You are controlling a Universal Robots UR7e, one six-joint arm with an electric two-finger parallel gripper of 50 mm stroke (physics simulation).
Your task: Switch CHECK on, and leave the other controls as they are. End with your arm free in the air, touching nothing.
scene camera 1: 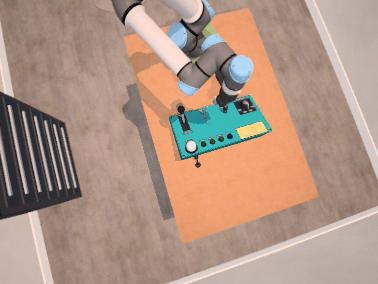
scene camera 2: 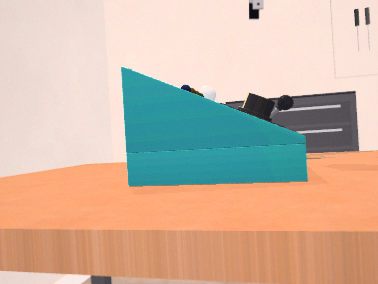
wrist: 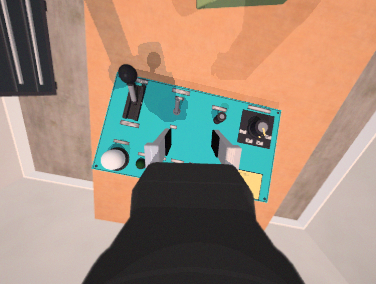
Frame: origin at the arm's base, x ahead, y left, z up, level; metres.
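Seen in the pictures: gripper, fingertip midpoint: (scene camera 1: 219,100) (scene camera 2: 255,14) (wrist: 191,137); arm's base at its link origin: (scene camera 1: 194,44).
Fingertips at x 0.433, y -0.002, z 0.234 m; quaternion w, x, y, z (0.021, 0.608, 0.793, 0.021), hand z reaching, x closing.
Offsets run from my fingertips to a thing's top centre. "pt": to the spot under its first point.
The teal sloped control box (scene camera 1: 215,127) (scene camera 2: 210,130) (wrist: 195,107) stands on the table. Its label lettering is too small to read, so I cannot tell which control is CHECK. A small grey toggle @[dx -0.005, dy -0.042, dz -0.193 m] (scene camera 1: 204,114) (wrist: 177,106) stands between a label plate and a smaller plate; its exact tilt is unclear. Right of it in the wrist view is a short black stub control @[dx -0.003, dy +0.078, dz -0.185 m] (wrist: 219,117). My gripper (scene camera 1: 220,103) (scene camera 2: 255,10) (wrist: 191,137) is open and empty, above the box and apart from it.
The box also carries a black-knobbed lever @[dx -0.045, dy -0.166, dz -0.158 m] (scene camera 1: 181,109) (scene camera 2: 285,102) (wrist: 128,75), a rotary knob @[dx -0.012, dy +0.198, dz -0.192 m] (scene camera 1: 245,104) (wrist: 262,127), a white dome @[pt dx +0.167, dy -0.162, dz -0.113 m] (scene camera 1: 191,146) (scene camera 2: 207,93) (wrist: 113,159), several small lamps and a yellow card @[dx +0.144, dy +0.174, dz -0.146 m] (scene camera 1: 251,130) (wrist: 251,184). A green block (wrist: 240,3) lies beyond.
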